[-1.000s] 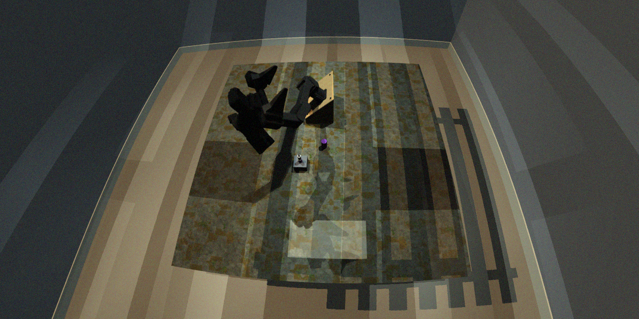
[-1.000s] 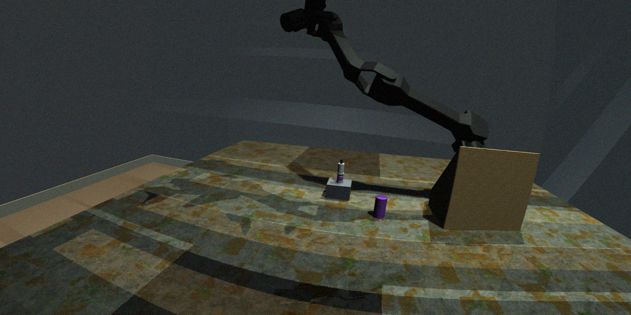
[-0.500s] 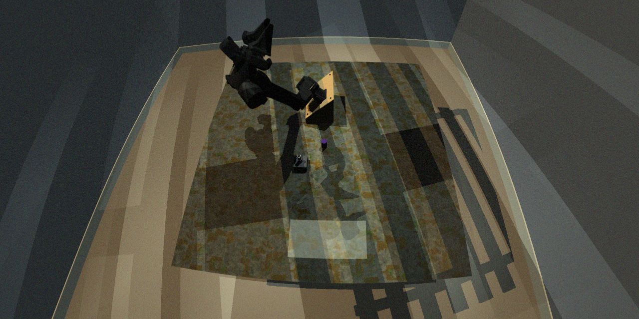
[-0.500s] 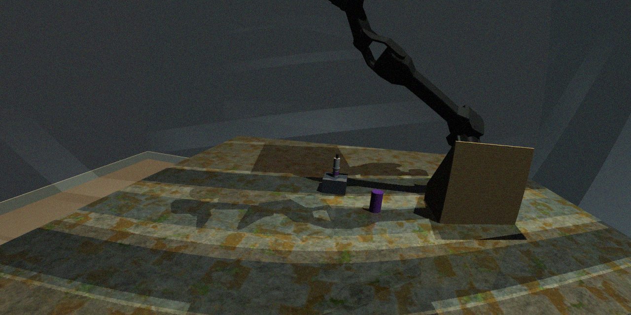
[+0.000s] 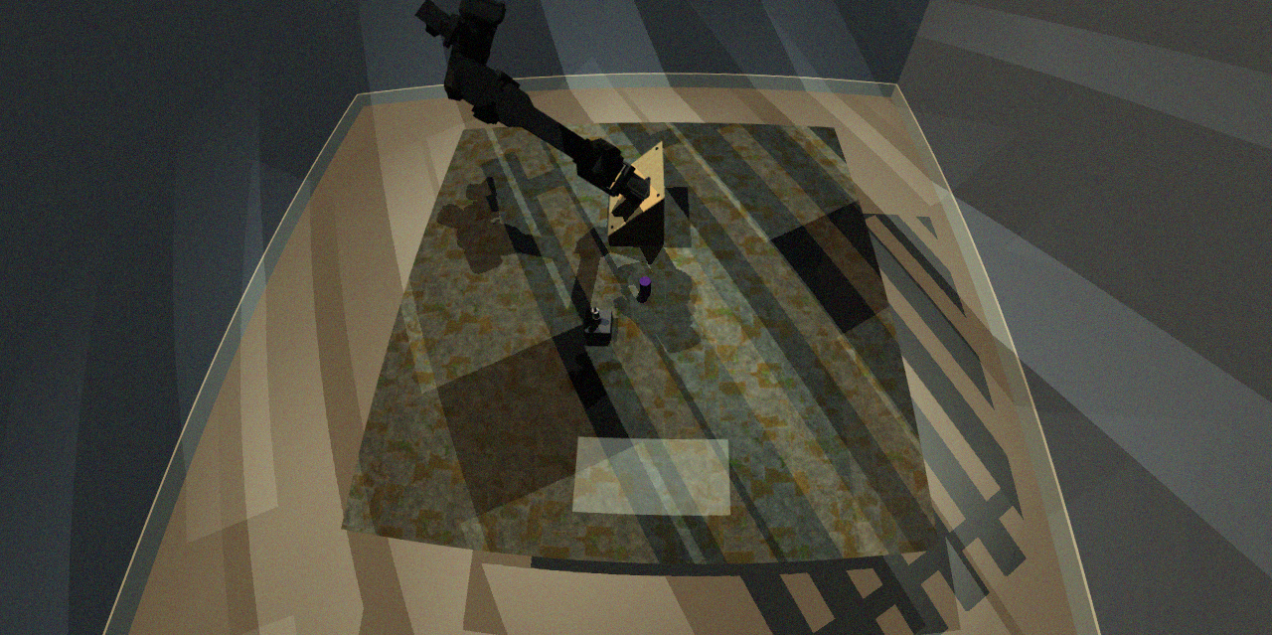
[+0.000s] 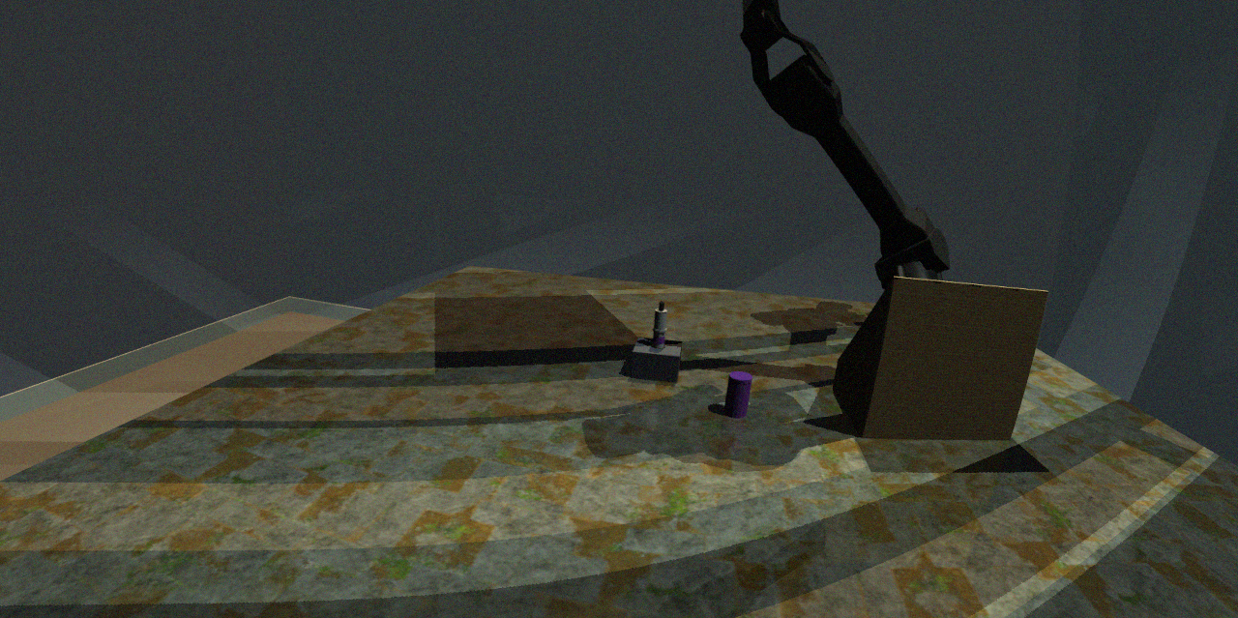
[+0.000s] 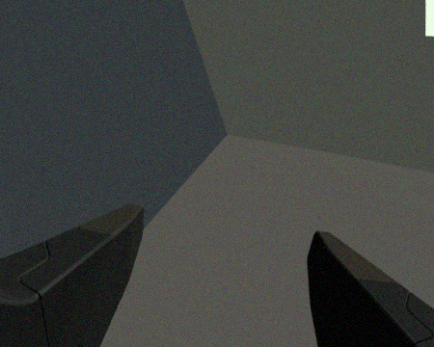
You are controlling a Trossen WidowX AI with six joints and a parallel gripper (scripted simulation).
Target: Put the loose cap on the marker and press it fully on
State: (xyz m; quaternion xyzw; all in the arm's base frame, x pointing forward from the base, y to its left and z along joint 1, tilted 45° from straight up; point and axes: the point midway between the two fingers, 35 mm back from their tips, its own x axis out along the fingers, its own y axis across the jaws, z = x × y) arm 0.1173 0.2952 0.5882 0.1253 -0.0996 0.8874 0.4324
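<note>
Now: the purple cap 760 mm below my gripper tip, 210 mm to the left of it and 90 mm ahead of it. Round my gripper tip: grey holder block 760 mm below, 200 mm ahead, 100 mm to the left.
</note>
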